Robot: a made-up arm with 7 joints. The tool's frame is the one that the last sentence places. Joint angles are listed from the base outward.
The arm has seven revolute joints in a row. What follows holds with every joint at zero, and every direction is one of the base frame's.
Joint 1 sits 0.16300 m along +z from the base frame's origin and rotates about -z.
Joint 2 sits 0.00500 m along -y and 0.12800 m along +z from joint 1 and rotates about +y.
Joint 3 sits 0.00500 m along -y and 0.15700 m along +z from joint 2 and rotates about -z.
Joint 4 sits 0.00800 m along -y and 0.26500 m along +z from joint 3 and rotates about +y.
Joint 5 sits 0.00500 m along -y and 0.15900 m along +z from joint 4 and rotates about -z.
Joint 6 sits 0.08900 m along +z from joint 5 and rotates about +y.
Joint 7 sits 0.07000 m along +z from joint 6 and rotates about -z.
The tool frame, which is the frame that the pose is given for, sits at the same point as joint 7; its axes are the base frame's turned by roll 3.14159, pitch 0.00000 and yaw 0.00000 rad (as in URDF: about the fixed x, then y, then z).
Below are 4 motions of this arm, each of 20 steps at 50 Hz.
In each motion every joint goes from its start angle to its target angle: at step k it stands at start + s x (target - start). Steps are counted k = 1, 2, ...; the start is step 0. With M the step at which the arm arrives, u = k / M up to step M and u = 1 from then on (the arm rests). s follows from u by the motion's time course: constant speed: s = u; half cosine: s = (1 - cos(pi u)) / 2; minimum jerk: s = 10 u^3 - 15 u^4 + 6 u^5.
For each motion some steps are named. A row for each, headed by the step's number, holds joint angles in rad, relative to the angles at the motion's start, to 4 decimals.
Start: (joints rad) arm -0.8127 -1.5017 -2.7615 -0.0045 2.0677 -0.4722 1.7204
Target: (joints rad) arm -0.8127 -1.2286 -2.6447 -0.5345 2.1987 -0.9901 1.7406
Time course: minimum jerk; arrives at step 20
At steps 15, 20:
15: 0.0000 0.2448 0.1047 -0.4751 0.1174 -0.4643 0.0181
20: 0.0000 0.2731 0.1168 -0.5300 0.1310 -0.5179 0.0202

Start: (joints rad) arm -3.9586 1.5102 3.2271 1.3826 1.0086 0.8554 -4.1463
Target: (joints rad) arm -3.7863 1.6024 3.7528 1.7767 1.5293 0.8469 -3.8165
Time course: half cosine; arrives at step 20
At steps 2, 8, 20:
2: 0.0042 0.0023 0.0129 0.0096 0.0127 -0.0002 0.0081
8: 0.0595 0.0319 0.1816 0.1362 0.1799 -0.0029 0.1139
20: 0.1723 0.0922 0.5257 0.3941 0.5207 -0.0085 0.3298

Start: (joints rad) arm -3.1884 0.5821 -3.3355 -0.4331 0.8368 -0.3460 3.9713
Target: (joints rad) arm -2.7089 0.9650 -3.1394 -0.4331 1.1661 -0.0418 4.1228
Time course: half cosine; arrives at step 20
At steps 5, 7, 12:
5: 0.0702 0.0561 0.0287 0.0000 0.0482 0.0445 0.0222
7: 0.1309 0.1045 0.0535 0.0000 0.0899 0.0830 0.0414
12: 0.3138 0.2506 0.1283 0.0000 0.2155 0.1991 0.0992

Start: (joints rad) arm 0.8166 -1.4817 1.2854 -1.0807 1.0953 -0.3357 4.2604
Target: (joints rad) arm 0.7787 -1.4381 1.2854 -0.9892 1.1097 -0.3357 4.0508
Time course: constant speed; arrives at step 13
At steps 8, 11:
8: -0.0233 0.0268 0.0000 0.0563 0.0089 0.0000 -0.1290
11: -0.0321 0.0369 0.0000 0.0774 0.0122 0.0000 -0.1774

